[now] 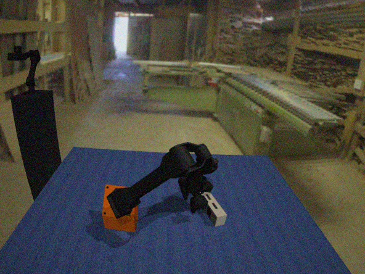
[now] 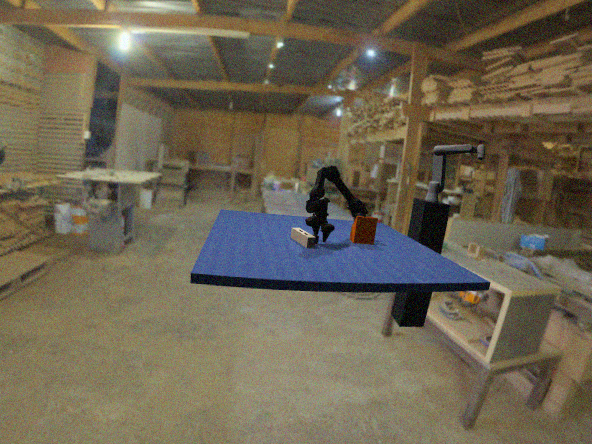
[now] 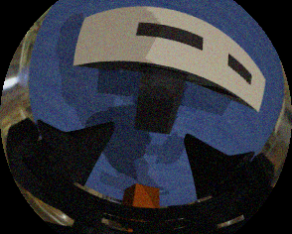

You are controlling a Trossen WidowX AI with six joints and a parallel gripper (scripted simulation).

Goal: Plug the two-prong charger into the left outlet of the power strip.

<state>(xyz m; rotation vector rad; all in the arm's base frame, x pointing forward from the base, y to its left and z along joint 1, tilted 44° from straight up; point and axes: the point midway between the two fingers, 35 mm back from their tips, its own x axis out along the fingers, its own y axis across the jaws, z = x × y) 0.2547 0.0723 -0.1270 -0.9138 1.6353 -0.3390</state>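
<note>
Right now the black two-prong charger is 5 cm ahead of my gripper tip, 2 cm to the left of it and 1 cm above it.
</note>
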